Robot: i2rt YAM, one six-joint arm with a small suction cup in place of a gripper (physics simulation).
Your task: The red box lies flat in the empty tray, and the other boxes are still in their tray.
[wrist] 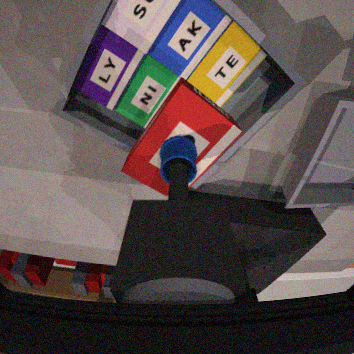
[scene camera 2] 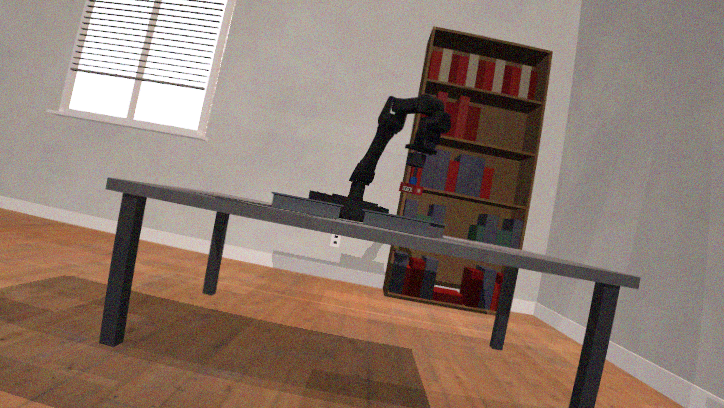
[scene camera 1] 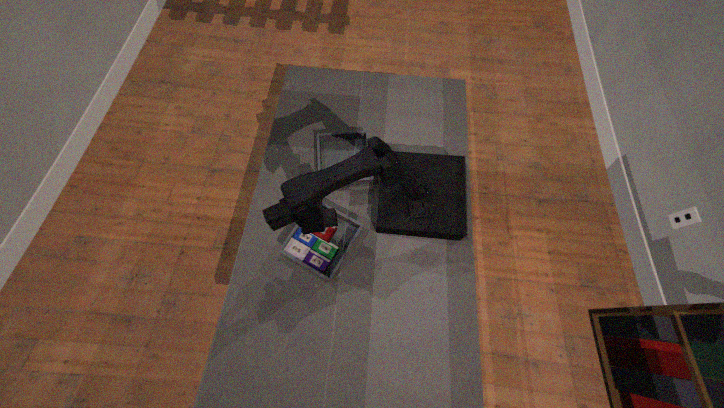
Labels:
a tray (scene camera 1: 332, 148): on the table

